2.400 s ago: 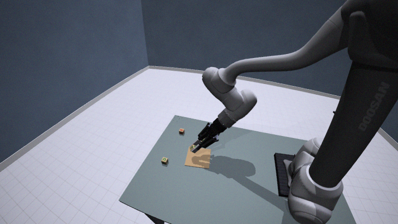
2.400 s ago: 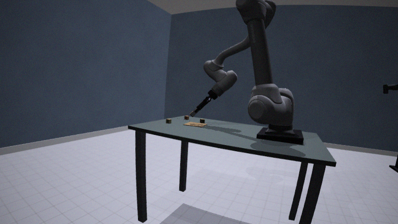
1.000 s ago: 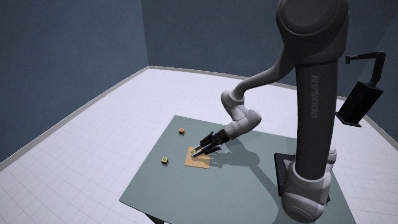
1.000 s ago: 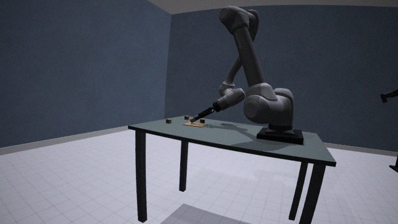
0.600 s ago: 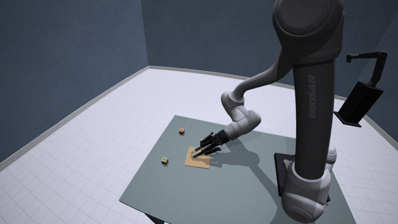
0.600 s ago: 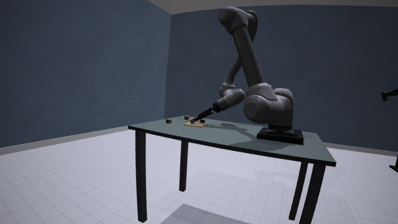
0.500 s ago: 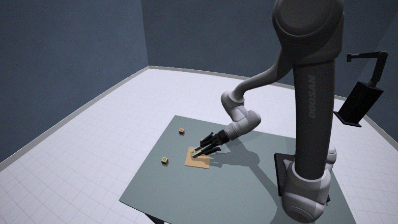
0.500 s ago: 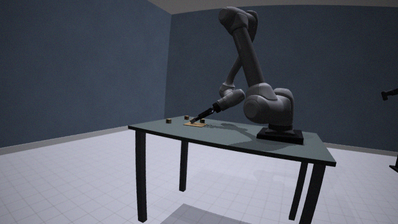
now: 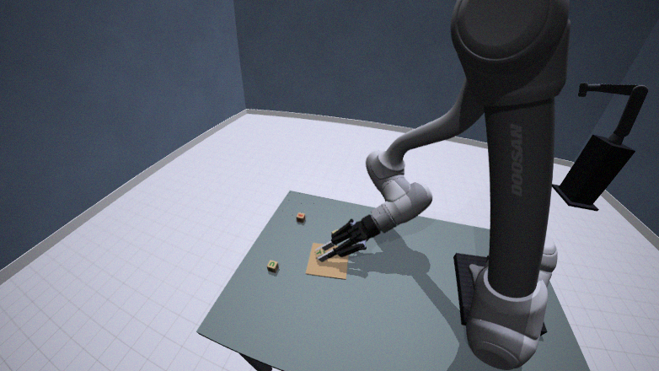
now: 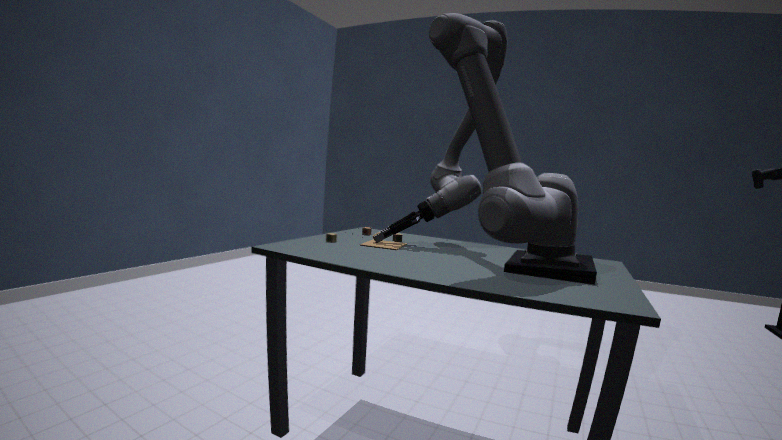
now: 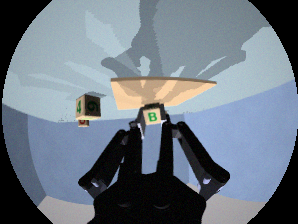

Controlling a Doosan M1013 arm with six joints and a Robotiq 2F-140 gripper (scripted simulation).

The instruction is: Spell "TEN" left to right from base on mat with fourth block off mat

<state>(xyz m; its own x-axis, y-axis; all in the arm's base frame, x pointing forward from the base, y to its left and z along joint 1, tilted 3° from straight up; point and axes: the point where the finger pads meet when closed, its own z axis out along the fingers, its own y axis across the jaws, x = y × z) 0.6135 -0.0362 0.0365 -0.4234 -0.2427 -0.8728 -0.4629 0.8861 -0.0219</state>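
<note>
My gripper is now 2 cm short of the block, 1 cm to the right of it and 1 cm above it. From my hand the other things lie so: tan mat (3 cm below, 1 cm to the left, 1 cm behind).
</note>
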